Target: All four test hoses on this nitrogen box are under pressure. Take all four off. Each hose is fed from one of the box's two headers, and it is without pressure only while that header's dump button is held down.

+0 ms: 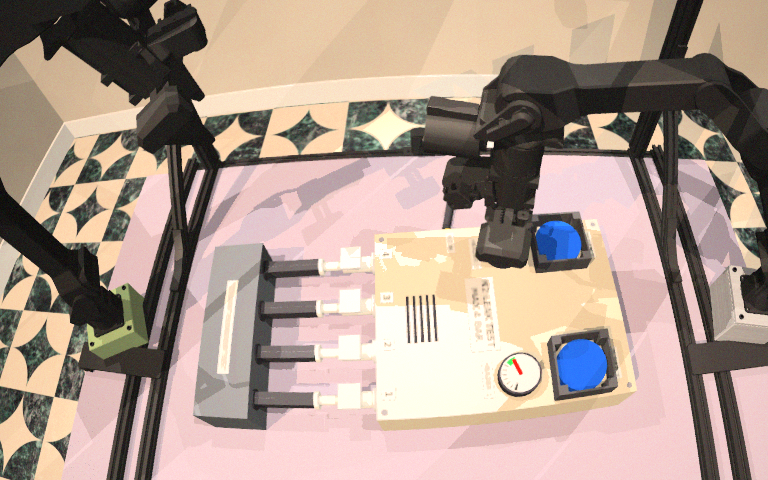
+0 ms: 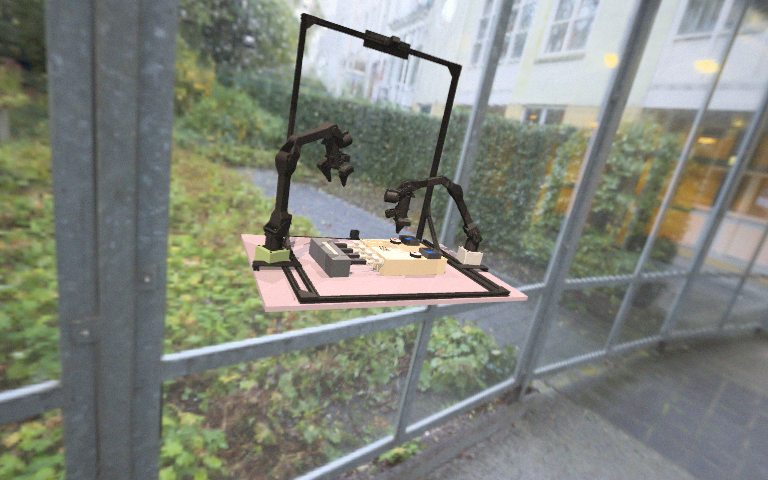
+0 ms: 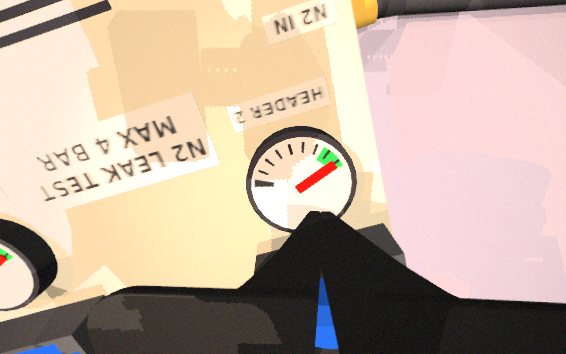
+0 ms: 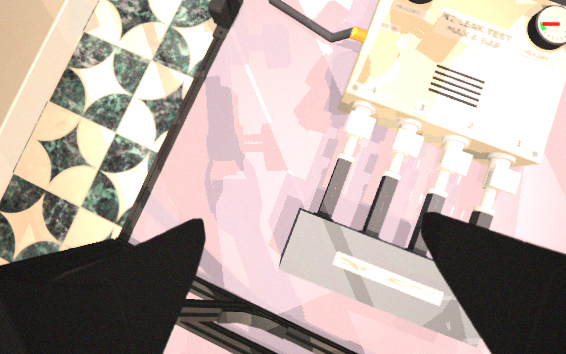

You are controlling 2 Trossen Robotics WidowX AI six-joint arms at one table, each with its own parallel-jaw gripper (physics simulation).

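Frame: origin at the left arm's base, x left, y back, z up, level; centimetres.
Where they show: left gripper, fingertip midpoint: (image 1: 506,229) (image 2: 397,233) (image 3: 319,221); right gripper, fingertip midpoint: (image 1: 207,119) (image 2: 337,184) (image 4: 312,225); left arm's base at its link origin: (image 1: 758,295) (image 2: 470,249); right arm's base at its link origin: (image 1: 108,315) (image 2: 273,247).
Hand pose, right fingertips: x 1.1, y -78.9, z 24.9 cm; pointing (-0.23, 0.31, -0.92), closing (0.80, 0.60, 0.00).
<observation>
Things, the pixels of their centre, and the offset from my right fingertips. "spot": a spot on its surface instead. Level surfaces: height alone.
- Hose 4 at a spot on its surface: (image 4: 335,187) (image 1: 292,265) spot: dz -27.9, dx +3.0, dy +4.9 cm
- hose 3 at a spot on its surface: (image 1: 290,309) (image 4: 385,204) spot: dz -27.8, dx +10.1, dy +6.9 cm
- hose 2 at a spot on its surface: (image 1: 288,353) spot: dz -27.9, dx +16.8, dy +8.7 cm
- hose 1 at a spot on its surface: (image 1: 287,399) spot: dz -27.8, dx +23.4, dy +10.5 cm
- cream nitrogen box at a spot on its surface: (image 1: 453,390) spot: dz -26.3, dx +18.0, dy +31.9 cm
- upper blue dump button at the middle of its body: (image 3: 334,294) (image 1: 557,245) dz -25.8, dx -5.6, dy +43.8 cm
- header 2 gauge at a spot on its surface: (image 3: 300,200) spot: dz -24.8, dx -3.5, dy +36.3 cm
- dark supply line at a spot on its surface: (image 4: 300,20) spot: dz -33.2, dx -17.0, dy +25.4 cm
- yellow fitting at a spot on its surface: (image 4: 358,33) spot: dz -29.5, dx -7.2, dy +26.6 cm
- pink table at its surface level: dz -34.3 cm
Hose 4 (image 1: 294,267) (image 4: 335,187), hose 3 (image 1: 290,309) (image 4: 381,205), hose 2 (image 1: 288,353) and hose 1 (image 1: 287,399) are seated by white connectors at the left edge of the cream nitrogen box (image 1: 453,390) (image 2: 413,266). The upper blue dump button (image 1: 559,241) and the lower one (image 1: 582,365) stand in dark square frames. The header 2 gauge (image 3: 300,200) and the other gauge (image 1: 519,373) have needles at the green. My left gripper (image 2: 400,230) (image 3: 318,221) is shut and empty, above the box left of the upper button. My right gripper (image 2: 336,181) (image 4: 312,225) is open and empty, high above the table's left side.
A grey block (image 1: 209,339) (image 4: 305,250) stands at the hoses' left ends. A dark supply line (image 4: 300,20) with a yellow fitting (image 4: 358,33) enters the box's back edge. Black frame rails (image 1: 651,226) run along the pink table (image 1: 317,452).
</observation>
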